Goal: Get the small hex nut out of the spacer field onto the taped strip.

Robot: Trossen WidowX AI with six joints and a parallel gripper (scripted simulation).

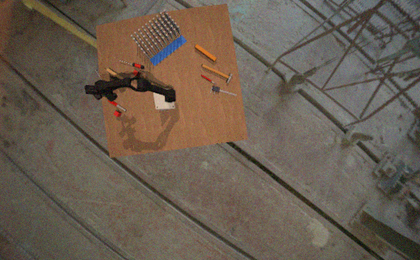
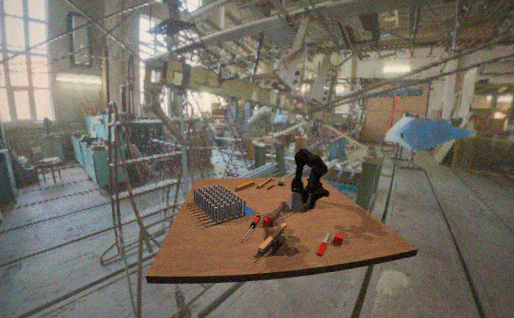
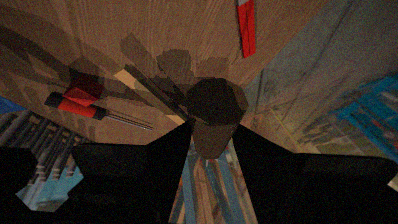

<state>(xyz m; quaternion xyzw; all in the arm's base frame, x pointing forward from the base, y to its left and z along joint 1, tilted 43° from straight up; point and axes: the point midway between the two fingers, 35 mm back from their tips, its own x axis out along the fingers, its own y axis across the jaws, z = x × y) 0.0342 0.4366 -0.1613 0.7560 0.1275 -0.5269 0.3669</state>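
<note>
The thin hook tool is 80 mm ahead of my gripper tip, 60 mm to the left of it and 10 mm below it. Round my gripper tip: blue taped strip: 440 mm to the right, 390 mm ahead, 190 mm below; orange bar: 780 mm to the right, 340 mm ahead, 170 mm below.
</note>
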